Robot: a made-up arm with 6 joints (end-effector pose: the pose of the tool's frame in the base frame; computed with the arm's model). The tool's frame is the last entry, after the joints. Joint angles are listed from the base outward.
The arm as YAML. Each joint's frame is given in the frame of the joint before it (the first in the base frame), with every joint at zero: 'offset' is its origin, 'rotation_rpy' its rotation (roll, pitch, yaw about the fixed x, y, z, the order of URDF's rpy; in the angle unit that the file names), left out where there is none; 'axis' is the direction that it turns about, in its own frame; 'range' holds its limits. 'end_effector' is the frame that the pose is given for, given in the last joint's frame.
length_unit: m
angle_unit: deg
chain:
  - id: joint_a
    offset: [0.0, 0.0, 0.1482]
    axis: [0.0, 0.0, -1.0]
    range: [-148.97, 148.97]
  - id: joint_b
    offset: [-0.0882, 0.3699, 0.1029]
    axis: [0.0, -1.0, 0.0]
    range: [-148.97, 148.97]
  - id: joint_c
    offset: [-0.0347, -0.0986, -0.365]
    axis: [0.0, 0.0, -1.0]
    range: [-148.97, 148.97]
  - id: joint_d
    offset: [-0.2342, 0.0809, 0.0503]
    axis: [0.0, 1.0, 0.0]
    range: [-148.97, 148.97]
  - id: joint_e
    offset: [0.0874, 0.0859, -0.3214]
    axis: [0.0, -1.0, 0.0]
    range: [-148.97, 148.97]
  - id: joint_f
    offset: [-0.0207, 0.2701, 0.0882]
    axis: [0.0, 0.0, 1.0]
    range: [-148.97, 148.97]
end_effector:
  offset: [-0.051, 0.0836, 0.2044]
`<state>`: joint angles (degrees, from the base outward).
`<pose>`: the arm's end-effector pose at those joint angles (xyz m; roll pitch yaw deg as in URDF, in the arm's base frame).
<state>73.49 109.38 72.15 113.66 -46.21 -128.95</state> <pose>0.9802 -0.1042 0.6326 -59.10 36.83 -164.81</pose>
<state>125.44 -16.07 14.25 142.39 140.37 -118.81</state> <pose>0.8564 -0.1772 0.5106 -13.70 -11.84 102.86</pose>
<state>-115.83 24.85 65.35 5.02 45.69 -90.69</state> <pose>-0.8268 -0.0436 0.0227 51.42 22.99 -37.81</pose>
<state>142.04 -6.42 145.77 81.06 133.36 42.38</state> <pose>-0.3986 -0.7673 -0.2124 -48.98 -35.46 132.96</pose>
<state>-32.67 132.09 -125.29 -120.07 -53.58 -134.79</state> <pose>0.0793 -0.1423 0.0049 -46.14 -79.54 128.27</pose>
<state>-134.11 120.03 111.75 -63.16 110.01 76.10</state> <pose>-0.2269 0.2887 0.8373 -6.21 -57.44 -31.02</pose>
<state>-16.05 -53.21 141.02 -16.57 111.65 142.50</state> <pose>-0.5284 0.0320 -0.5410 157.98 21.99 -106.46</pose>
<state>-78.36 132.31 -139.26 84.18 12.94 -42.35</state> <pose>0.3586 0.2144 0.3464 -176.27 -41.53 141.11</pose>
